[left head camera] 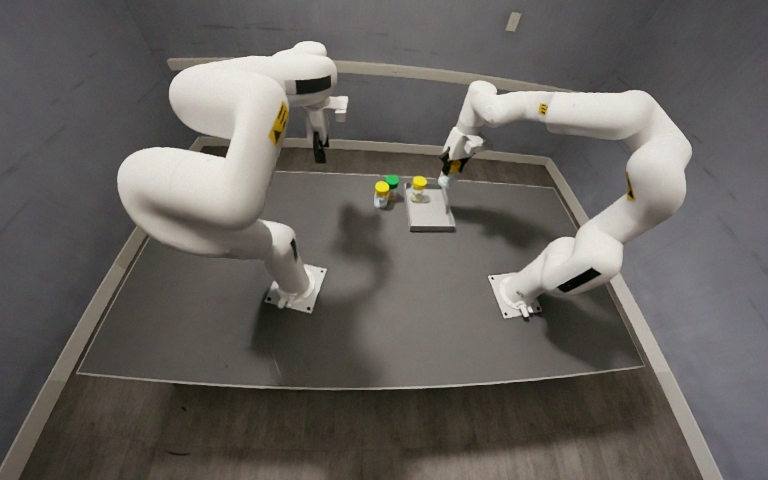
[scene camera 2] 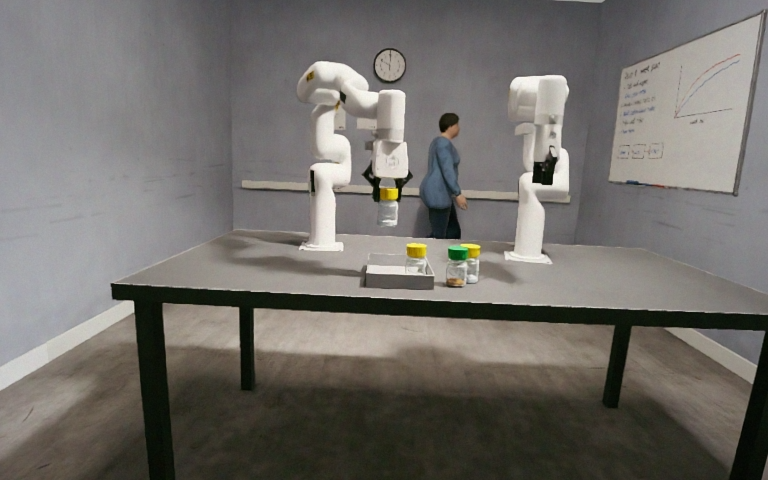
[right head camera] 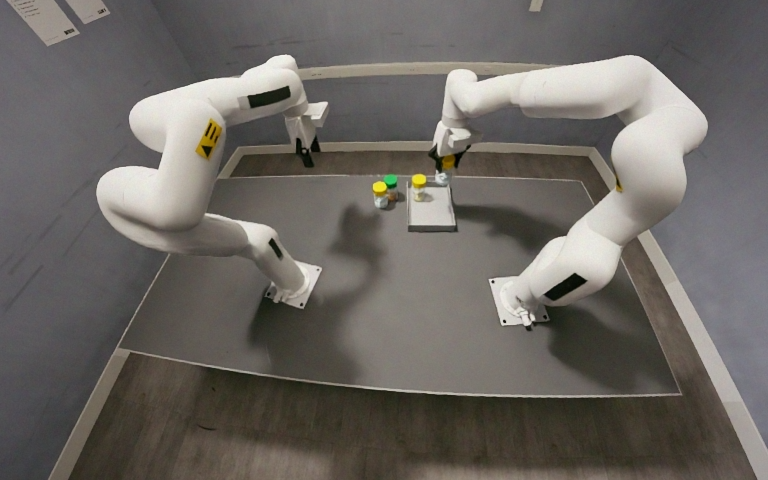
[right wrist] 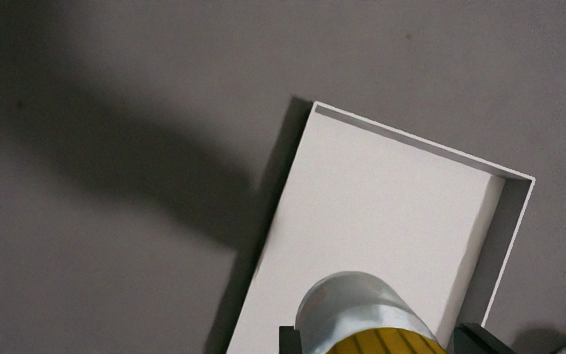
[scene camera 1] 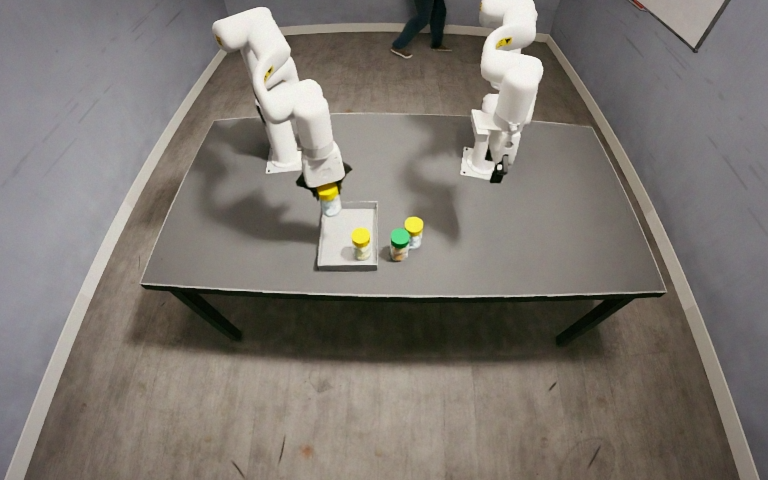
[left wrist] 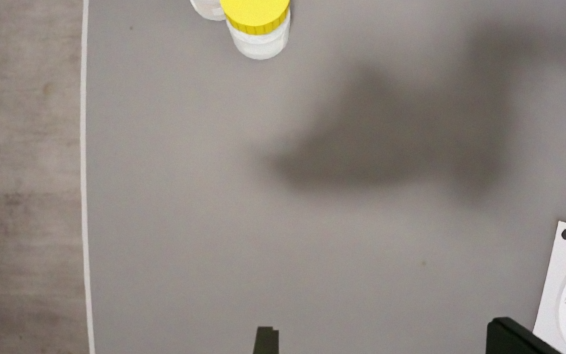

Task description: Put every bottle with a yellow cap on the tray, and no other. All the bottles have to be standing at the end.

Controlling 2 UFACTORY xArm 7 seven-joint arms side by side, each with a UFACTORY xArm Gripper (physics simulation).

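Frame: origin at the left arm's base, x left, y ahead, z down, level; centimetres.
Where they show: left gripper, fingertip midpoint: (left head camera: 322,154) (scene camera 2: 541,184) (right head camera: 313,158) (scene camera 1: 492,171); right gripper, fingertip midpoint: (left head camera: 451,171) (scene camera 2: 386,202) (right head camera: 446,168) (scene camera 1: 327,194); left arm's base, origin of the base link: (left head camera: 296,285) (scene camera 2: 526,257) (right head camera: 293,282) (scene camera 1: 482,163); right arm's base, origin of the base link: (left head camera: 514,293) (scene camera 2: 322,246) (right head camera: 518,299) (scene camera 1: 287,157).
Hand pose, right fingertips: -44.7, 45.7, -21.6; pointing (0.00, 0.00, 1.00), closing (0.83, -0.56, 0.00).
Each offset is from my right fingertips to the top centre of the thing, as dx, dy, dz. Level surfaces: height alone.
My right gripper (scene camera 2: 388,191) (left head camera: 453,165) is shut on a yellow-capped bottle {+0.5, +0.6, -3.9} (scene camera 2: 387,213) (scene camera 1: 330,204) (right wrist: 357,300), holding it upright in the air above the tray {+4.3, -0.5, +17.6} (left head camera: 432,228) (scene camera 1: 346,268) (scene camera 2: 399,281). A second yellow-capped bottle {+9.9, +4.3, +10.9} (left head camera: 417,189) (scene camera 1: 361,244) (scene camera 2: 416,259) stands on the tray. A third yellow-capped bottle {+24.2, -3.1, +11.1} (left head camera: 381,194) (scene camera 1: 414,232) (left wrist: 257,30) stands on the table beside the tray. A green-capped bottle {+21.1, +1.9, +11.1} (left head camera: 391,186) (scene camera 1: 399,245) (scene camera 2: 456,266) stands close to it. My left gripper (left wrist: 382,335) (left head camera: 320,155) is open and empty, high above the table.
The grey table {dz +21.6} (scene camera 1: 509,237) carries both arm bases. The green-capped bottle stands between the third yellow-capped bottle and the table edge nearest scene camera 1. The tray has low walls. A person (scene camera 2: 444,175) is behind the table in scene camera 2.
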